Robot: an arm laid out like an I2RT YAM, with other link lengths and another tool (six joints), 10 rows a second.
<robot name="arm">
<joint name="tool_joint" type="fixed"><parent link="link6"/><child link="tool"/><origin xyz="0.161 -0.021 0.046" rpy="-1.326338 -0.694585 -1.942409"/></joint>
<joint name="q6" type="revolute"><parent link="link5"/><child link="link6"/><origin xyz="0.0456 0 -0.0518" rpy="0 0 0"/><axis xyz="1 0 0"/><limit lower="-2.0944" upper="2.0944"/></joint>
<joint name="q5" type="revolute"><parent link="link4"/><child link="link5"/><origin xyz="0.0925 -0.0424 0.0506" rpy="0 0 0"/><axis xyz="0 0 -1"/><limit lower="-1.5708" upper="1.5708"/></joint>
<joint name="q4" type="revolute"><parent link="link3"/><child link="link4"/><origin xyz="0.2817 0.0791 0.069" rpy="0 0 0"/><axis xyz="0 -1 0"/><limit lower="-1.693" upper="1.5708"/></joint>
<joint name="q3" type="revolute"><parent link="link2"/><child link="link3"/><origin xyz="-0.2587 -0.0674 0" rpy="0 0 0"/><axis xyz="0 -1 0"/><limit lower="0" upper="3.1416"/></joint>
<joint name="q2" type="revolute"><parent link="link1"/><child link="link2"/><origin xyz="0.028 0.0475 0.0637" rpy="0 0 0"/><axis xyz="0 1 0"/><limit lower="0" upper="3.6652"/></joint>
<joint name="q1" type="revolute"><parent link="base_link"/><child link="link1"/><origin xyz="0 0 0.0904" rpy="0 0 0"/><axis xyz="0 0 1"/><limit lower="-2.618" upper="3.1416"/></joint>
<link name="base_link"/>
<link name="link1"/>
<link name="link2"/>
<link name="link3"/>
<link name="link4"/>
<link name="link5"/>
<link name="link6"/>
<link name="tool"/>
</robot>
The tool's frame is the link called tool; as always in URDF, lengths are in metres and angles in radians.
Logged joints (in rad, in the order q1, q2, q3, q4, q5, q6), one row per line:
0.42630 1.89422 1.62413 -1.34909 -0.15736 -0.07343
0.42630 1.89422 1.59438 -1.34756 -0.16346 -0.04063
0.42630 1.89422 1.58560 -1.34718 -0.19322 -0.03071
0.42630 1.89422 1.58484 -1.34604 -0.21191 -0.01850
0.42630 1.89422 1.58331 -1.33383 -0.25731 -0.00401
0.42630 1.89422 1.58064 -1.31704 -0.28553 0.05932
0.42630 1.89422 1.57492 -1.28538 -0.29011 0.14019
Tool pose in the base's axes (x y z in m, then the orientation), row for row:
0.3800 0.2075 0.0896 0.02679 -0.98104 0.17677 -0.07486
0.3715 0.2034 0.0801 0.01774 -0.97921 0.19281 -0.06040
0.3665 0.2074 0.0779 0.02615 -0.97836 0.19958 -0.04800
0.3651 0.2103 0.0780 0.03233 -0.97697 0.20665 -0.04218
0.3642 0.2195 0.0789 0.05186 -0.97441 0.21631 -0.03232
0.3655 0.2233 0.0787 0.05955 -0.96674 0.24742 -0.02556
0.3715 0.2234 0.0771 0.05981 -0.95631 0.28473 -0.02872
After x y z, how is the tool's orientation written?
As a quaternion, w x y z.
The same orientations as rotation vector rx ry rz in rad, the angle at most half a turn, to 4 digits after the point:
-3.0305 0.5461 -0.2313
-3.0420 0.5990 -0.1876
-3.0235 0.6168 -0.1483
-3.0076 0.6362 -0.1299
-2.9641 0.6580 -0.0983
-2.9271 0.7491 -0.0774
-2.8951 0.8620 -0.0869

